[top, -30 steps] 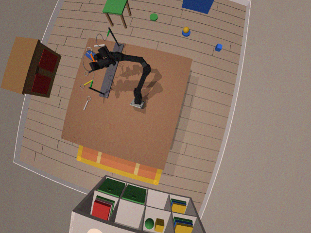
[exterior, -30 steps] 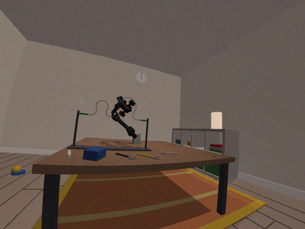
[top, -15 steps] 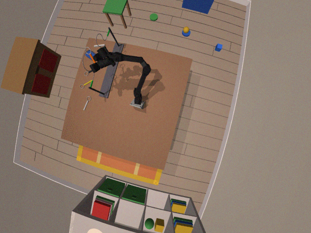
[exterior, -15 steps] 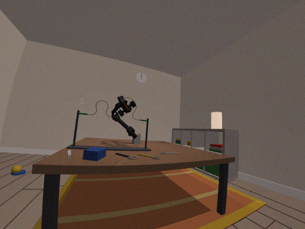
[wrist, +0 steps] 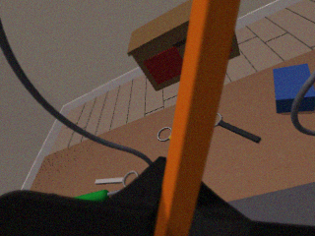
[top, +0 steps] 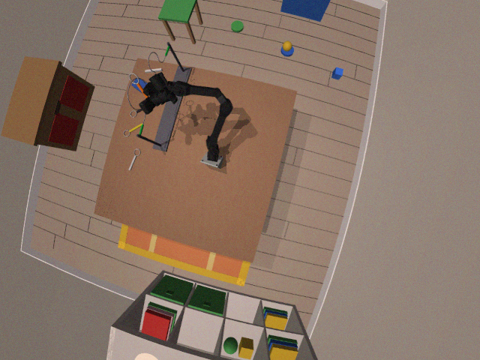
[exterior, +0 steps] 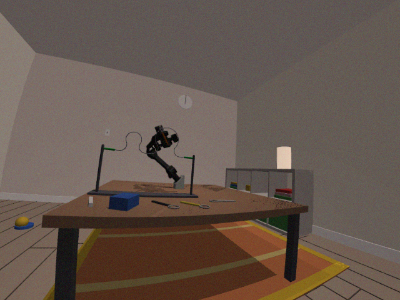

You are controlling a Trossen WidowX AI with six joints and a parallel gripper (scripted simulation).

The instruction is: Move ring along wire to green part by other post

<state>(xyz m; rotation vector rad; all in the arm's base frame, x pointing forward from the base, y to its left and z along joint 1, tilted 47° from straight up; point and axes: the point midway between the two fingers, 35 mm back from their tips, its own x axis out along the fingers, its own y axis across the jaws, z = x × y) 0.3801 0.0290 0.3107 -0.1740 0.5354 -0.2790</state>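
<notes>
My gripper tip is now 8 cm below the ring with orange handle and 5 cm to the left of it. From my gripper tip the other things lie so: black-handled ring (34 cm below, 29 cm ahead, 5 cm to the right); yellow-handled ring (34 cm below, 30 cm ahead, 10 cm to the left); blue box (31 cm below, 30 cm ahead, 25 cm to the right).
</notes>
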